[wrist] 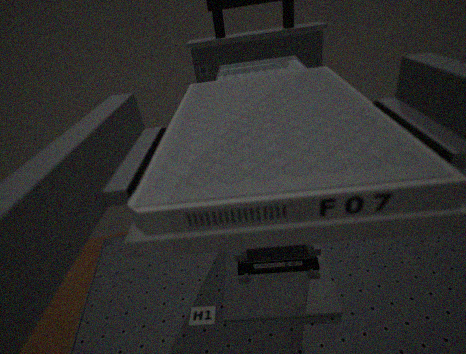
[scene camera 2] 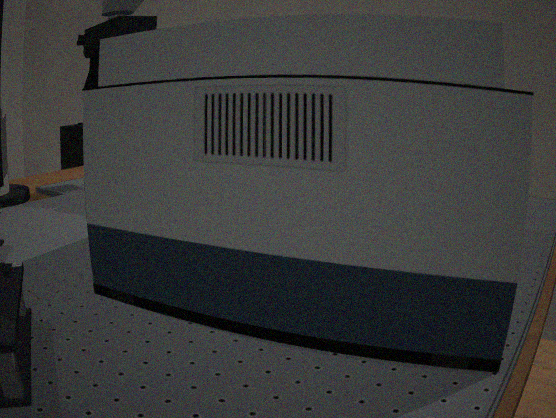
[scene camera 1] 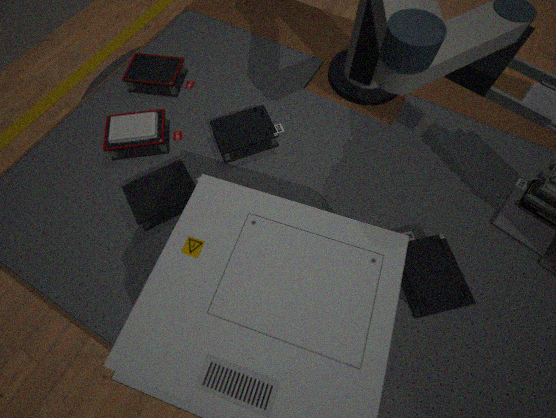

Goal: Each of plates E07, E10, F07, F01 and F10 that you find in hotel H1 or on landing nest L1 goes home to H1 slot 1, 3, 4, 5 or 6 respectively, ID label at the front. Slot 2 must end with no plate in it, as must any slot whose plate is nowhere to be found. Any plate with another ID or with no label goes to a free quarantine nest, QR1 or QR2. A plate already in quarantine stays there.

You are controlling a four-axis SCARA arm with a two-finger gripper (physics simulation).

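Pixels of known places: gripper, between the fingertips: (wrist: 265, 101); arm's base, origin of its link: (scene camera 1: 365, 77).
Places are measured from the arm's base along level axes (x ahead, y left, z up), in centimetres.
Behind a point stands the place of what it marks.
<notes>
My gripper (wrist: 265, 101) @(x 24.4, y 41.4, z 30.9 cm) is shut on plate F07 (wrist: 270, 135) @(x 24.0, y 39.5, z 30.3 cm), a pale plate held level, its label "F07" and barcode facing the wrist camera. Hotel H1 stands straight behind and below it in the wrist view; its back panel with a black handle (wrist: 255, 5) @(x 30.0, y 63.9, z 33.6 cm) rises beyond the plate, and its base (wrist: 265, 300) @(x 25.5, y 52.6, z 2.1 cm) shows below, beside the H1 label (wrist: 202, 315) @(x 17.4, y 53.2, z 1.3 cm). A pale plate-like top (wrist: 260, 68) @(x 28.6, y 58.6, z 28.5 cm) shows behind F07. The held plate hides most slots. In scene camera 1, a red-rimmed nest (scene camera 1: 106, 141) @(x 64.7, y -48.7, z 7.6 cm) holds a white plate (scene camera 1: 132, 127) @(x 58.1, y -45.9, z 7.7 cm); another red-rimmed nest (scene camera 1: 154, 68) @(x 36.3, y -57.0, z 6.2 cm) is empty. Their labels are too blurred to read.
A large white instrument (scene camera 1: 295, 290) @(x 77.8, y 14.7, z 25.8 cm) (scene camera 2: 280, 200) @(x 85.4, y -6.9, z 12.5 cm) fills the foreground. Dark nests (scene camera 1: 244, 132) @(x 43.5, y -19.1, z 6.3 cm) (scene camera 1: 160, 194) @(x 70.2, y -26.8, z 6.3 cm) (scene camera 1: 437, 277) @(x 56.0, y 39.5, z 6.3 cm) stand around it. The arm (scene camera 1: 460, 42) @(x 34.4, y 19.6, z 42.1 cm) reaches toward the upper right. A partly visible stand with a pale base (scene camera 1: 515, 222) @(x 30.6, y 53.8, z 2.1 cm) is at the right edge.
</notes>
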